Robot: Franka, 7 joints.
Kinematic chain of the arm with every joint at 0, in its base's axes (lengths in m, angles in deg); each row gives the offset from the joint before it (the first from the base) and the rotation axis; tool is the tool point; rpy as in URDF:
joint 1: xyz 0 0 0.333 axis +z
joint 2: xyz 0 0 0 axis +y
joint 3: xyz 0 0 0.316 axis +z
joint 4: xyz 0.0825 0 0 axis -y
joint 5: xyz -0.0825 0 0.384 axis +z
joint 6: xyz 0 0 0 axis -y
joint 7: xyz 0.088 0 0 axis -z
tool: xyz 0 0 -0.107 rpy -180 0 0
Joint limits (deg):
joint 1: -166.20..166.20
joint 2: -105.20..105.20
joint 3: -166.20..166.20
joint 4: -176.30..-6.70
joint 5: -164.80..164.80
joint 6: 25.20..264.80
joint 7: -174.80..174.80
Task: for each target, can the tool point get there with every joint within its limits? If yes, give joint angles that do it. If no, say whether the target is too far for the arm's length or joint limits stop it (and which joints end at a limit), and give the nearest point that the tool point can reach.
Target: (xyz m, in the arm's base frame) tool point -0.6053 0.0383 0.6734
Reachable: yes | joints -105.63 44.42 -102.89 -97.70 72.97 145.78 7.90
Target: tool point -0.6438 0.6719 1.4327
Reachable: no: too far | nearest point -0.3834 0.4001 0.9879 | short by 0.583 m
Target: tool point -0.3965 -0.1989 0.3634
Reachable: yes | joints 104.23 58.95 93.15 -147.84 -74.72 163.14 89.04
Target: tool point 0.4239 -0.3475 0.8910
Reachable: yes | joints 95.04 -67.34 -40.85 -70.04 89.00 164.47 82.20
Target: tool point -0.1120 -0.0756 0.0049
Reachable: yes | joints -75.71 66.53 -34.34 -149.52 46.94 92.79 -100.69
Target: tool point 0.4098 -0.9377 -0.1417
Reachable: no: too far | nearest point 0.3116 -0.7131 -0.0280 | short by 0.270 m
